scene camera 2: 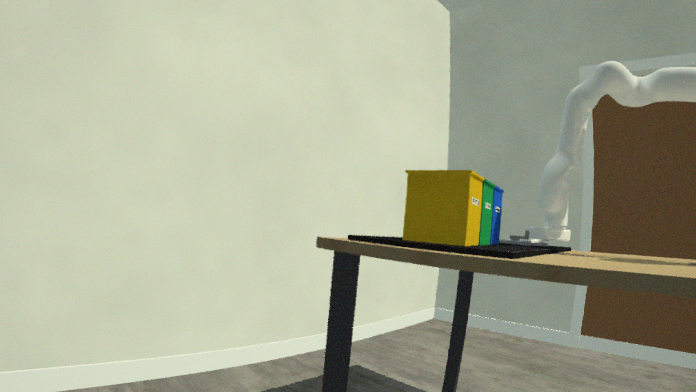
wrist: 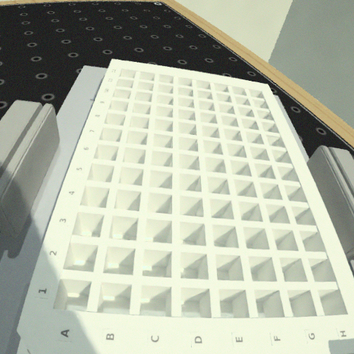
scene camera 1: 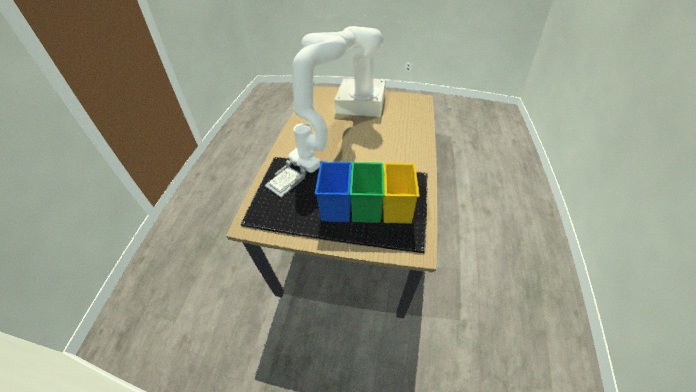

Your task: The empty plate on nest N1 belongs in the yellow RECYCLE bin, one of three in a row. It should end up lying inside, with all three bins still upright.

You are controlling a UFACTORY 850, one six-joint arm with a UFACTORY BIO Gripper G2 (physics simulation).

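In scene camera 2 you'd find a yellow bin and a green bin, and scene camera 1 shows the yellow bin and the green bin as well. In the wrist view the yellow bin is out of frame, and in the wrist view the green bin is out of frame too. For the yellow bin, [scene camera 1: 401,191] and [scene camera 2: 469,241] are the same spot. For the green bin, [scene camera 2: 488,188] and [scene camera 1: 368,167] are the same spot.
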